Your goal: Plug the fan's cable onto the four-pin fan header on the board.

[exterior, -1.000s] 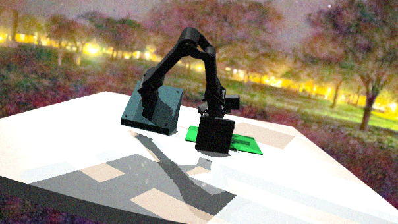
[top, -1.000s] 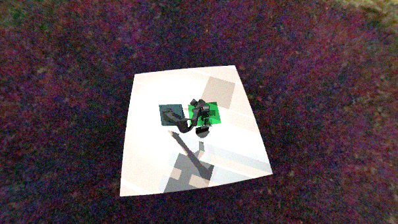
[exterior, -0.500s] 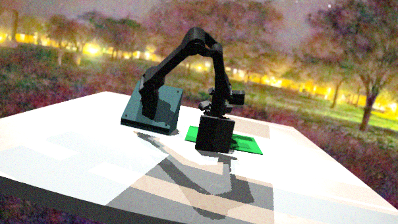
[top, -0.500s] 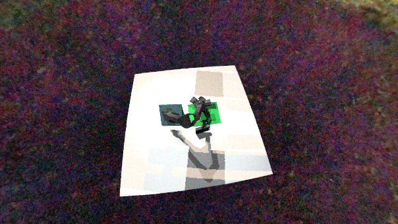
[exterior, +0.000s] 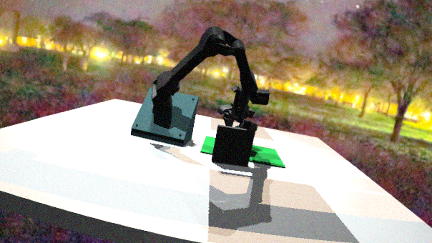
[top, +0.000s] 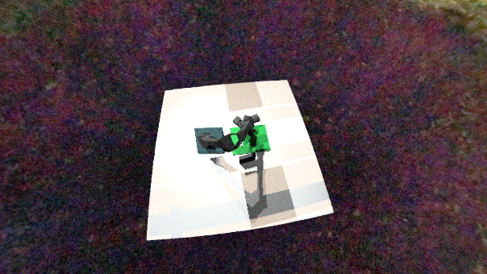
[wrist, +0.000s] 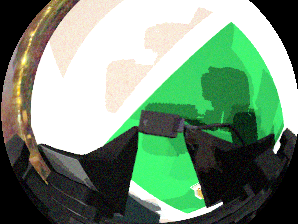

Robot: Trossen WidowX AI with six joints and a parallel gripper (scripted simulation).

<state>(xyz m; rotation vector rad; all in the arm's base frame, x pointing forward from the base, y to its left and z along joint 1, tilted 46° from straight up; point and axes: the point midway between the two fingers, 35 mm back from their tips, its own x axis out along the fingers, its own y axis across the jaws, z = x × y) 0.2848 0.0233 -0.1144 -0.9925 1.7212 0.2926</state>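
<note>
Now: gripper tip 10 mm above the dark plug. Round my gripper tip: black fan: 260 mm to the right, 30 mm above, 10 mm ahead; green board: 80 mm to the right, 50 mm below, 50 mm ahead.
</note>
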